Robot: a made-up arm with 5 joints.
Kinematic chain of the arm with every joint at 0, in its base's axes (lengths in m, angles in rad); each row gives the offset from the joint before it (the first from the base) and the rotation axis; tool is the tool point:
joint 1: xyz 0 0 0.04 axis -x
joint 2: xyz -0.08 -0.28 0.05 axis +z
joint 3: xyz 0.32 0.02 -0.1 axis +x
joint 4: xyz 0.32 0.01 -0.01 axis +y
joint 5: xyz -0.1 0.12 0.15 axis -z
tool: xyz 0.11 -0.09 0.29
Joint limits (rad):
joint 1: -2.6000..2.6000
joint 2: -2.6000..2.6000
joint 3: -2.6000..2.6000
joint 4: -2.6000..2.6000
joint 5: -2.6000..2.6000
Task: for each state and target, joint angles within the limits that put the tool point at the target. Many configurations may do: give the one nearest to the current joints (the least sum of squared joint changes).
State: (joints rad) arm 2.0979 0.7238 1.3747 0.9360 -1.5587
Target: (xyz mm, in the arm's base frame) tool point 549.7 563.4 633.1
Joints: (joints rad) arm 2.0420 -0.1736 1.5035 0.2255 -1.7565
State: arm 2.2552 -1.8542 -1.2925 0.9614 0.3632
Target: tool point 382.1 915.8 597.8
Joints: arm 2.5176 -1.4780 -1.2277 0.5430 0.4902
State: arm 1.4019 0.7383 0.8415 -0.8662 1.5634
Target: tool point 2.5 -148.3 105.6
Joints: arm 1.3131 0.6300 0.6202 -1.3734 1.5385
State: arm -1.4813 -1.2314 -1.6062 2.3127 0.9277
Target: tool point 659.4 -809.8 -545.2
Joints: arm -0.6759 -0.5371 -1.8967 2.4188 0.8525
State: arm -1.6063 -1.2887 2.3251 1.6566 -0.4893
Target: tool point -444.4 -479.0 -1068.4
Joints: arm -1.3941 -2.0412 2.6000 2.2272 -0.5880
